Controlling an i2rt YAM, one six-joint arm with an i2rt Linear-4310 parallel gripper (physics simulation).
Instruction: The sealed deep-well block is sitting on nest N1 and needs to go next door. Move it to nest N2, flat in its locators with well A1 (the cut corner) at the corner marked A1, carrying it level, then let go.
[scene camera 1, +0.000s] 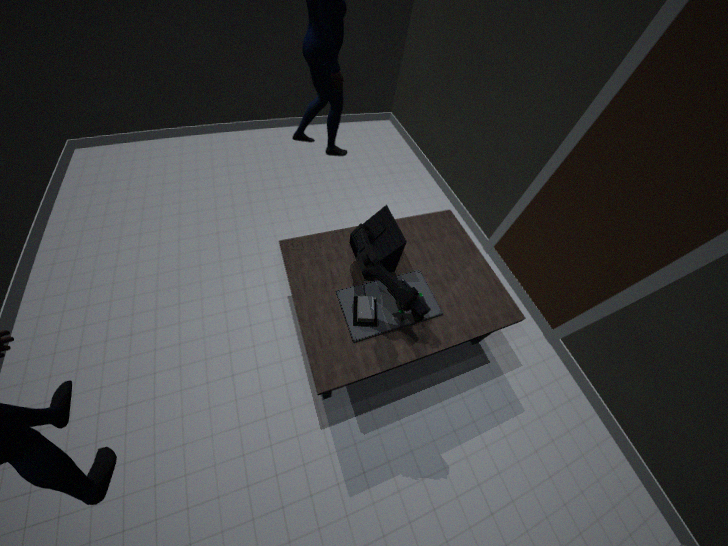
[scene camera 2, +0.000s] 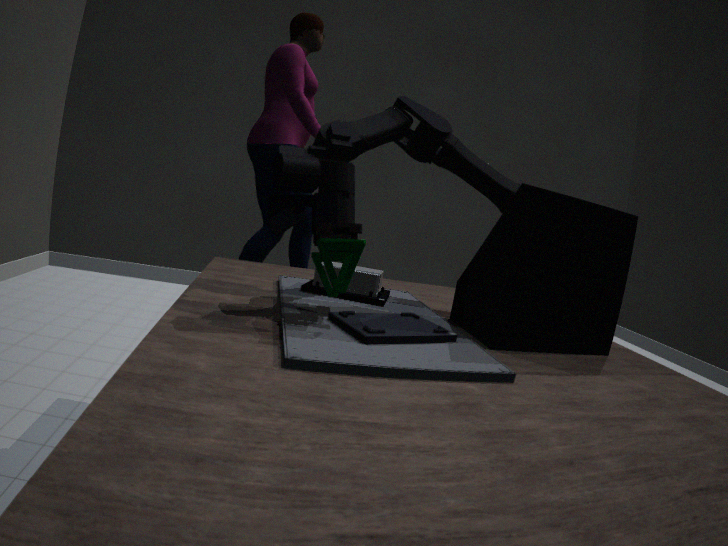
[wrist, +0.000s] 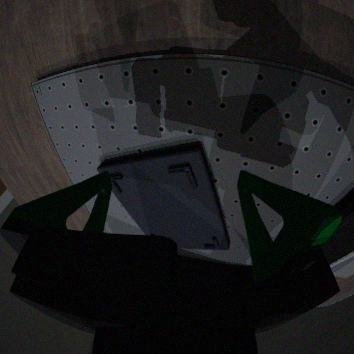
My gripper (scene camera 2: 336, 295) is open and holds nothing. Also in view: a deep-well block (scene camera 2: 364, 280). I also see a dark nest (wrist: 170, 192), a dark nest (scene camera 2: 380, 300) and a plate (scene camera 1: 388, 317).
My gripper also shows in the wrist view (wrist: 174, 177). The plate is seen too in the wrist view (wrist: 283, 126).
